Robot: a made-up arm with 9 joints.
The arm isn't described. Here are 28 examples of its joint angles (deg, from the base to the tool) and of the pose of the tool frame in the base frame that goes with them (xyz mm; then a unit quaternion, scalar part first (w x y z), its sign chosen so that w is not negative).
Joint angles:
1: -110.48 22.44 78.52 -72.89 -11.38 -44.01 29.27 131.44 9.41
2: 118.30 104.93 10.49 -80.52 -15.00 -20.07 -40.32 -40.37 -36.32
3: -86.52 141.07 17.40 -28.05 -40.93 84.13 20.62 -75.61 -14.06
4: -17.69 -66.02 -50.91 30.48 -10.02 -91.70 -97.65 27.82 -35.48
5: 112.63 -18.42 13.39 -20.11 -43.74 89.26 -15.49 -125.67 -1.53
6: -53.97 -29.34 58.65 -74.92 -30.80 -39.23 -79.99 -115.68 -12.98
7: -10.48 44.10 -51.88 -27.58 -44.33 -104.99 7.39 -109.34 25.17
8: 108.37 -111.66 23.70 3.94 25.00 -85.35 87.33 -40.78 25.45
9: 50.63 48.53 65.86 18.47 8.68 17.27 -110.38 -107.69 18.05
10: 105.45 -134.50 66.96 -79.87 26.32 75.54 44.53 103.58 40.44
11: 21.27 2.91 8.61 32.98 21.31 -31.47 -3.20 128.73 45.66
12: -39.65 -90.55 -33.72 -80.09 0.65 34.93 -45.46 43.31 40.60
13: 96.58 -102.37 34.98 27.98 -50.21 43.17 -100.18 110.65 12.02
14: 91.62 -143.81 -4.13 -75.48 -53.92 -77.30 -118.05 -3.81 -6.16
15: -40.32 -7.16 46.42 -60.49 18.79 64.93 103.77 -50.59 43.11
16: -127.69 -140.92 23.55 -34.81 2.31 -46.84 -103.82 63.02 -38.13
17: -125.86 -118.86 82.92 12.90 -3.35 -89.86 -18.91 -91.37 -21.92
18: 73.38 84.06 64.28 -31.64 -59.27 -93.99 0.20 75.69 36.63
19: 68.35 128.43 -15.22 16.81 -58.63 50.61 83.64 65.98 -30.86
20: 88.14 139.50 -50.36 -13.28 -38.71 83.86 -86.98 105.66 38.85
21: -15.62 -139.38 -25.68 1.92 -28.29 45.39 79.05 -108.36 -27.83
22: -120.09 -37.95 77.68 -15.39 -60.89 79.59 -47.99 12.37 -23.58
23: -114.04 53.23 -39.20 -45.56 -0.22 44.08 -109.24 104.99 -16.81
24: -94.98 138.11 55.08 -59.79 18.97 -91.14 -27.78 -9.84 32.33
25: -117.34 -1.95 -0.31 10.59 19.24 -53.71 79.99 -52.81 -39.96
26: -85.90 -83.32 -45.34 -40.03 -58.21 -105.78 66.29 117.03 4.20
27: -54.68 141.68 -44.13 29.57 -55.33 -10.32 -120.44 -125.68 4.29
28: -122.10 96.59 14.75 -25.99 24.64 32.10 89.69 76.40 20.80
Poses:
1: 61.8 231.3 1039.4 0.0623 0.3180 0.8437 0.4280
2: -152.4 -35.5 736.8 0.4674 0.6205 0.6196 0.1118
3: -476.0 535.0 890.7 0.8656 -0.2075 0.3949 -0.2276
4: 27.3 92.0 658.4 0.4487 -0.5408 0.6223 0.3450
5: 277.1 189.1 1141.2 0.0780 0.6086 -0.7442 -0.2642
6: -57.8 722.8 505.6 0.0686 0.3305 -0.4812 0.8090
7: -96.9 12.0 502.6 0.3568 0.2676 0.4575 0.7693
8: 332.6 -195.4 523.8 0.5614 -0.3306 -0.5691 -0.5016
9: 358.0 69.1 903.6 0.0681 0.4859 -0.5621 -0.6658
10: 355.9 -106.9 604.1 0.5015 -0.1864 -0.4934 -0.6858
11: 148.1 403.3 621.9 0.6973 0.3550 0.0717 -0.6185
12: 250.3 411.0 512.8 0.5064 -0.1517 -0.8433 -0.0966
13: -192.8 -194.1 475.9 0.9349 -0.1924 0.1925 0.2279
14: -25.5 365.9 670.3 0.4979 0.2162 0.4771 -0.6912
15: -173.5 400.7 889.2 0.4915 0.8266 0.0450 -0.2705
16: -394.7 343.0 815.6 0.2736 -0.3624 -0.2205 -0.8632
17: 111.8 232.9 788.6 0.8967 0.0752 -0.2764 0.3375
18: 0.3 337.6 835.9 0.7391 0.1241 0.6615 -0.0278
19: -121.9 121.7 771.1 0.4964 0.2002 0.7756 -0.3346
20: 189.5 -364.6 446.5 0.5404 -0.6548 -0.4303 0.3067
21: 103.7 488.5 605.7 0.1117 -0.5702 -0.2395 0.7778
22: -55.1 188.7 571.5 0.9142 0.1356 0.0034 0.3820
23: 142.5 781.5 1196.8 0.1808 0.6212 0.3823 -0.6598
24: -126.5 200.1 1062.4 0.0928 -0.8148 -0.5401 -0.1891
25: -266.4 143.9 937.2 0.2225 0.1602 0.8804 0.3870
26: -309.5 593.9 562.5 0.3260 0.5379 -0.3170 0.7099
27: -396.0 678.1 501.0 0.1061 -0.6460 0.3566 -0.6665
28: 144.4 326.2 834.3 0.3663 -0.2863 -0.5193 -0.7171
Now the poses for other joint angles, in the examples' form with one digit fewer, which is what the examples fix.
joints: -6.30 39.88 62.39 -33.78 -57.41 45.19 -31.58 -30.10 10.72
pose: 104 459 237 0.027 -0.234 0.232 -0.944
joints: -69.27 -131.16 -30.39 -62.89 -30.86 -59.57 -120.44 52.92 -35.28
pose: 50 113 866 0.167 0.259 -0.883 -0.354
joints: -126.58 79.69 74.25 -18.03 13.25 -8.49 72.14 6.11 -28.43
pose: 3 151 922 0.770 -0.489 -0.380 -0.153
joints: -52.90 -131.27 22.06 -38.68 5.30 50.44 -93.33 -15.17 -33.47
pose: -557 190 651 0.874 -0.334 0.186 -0.300
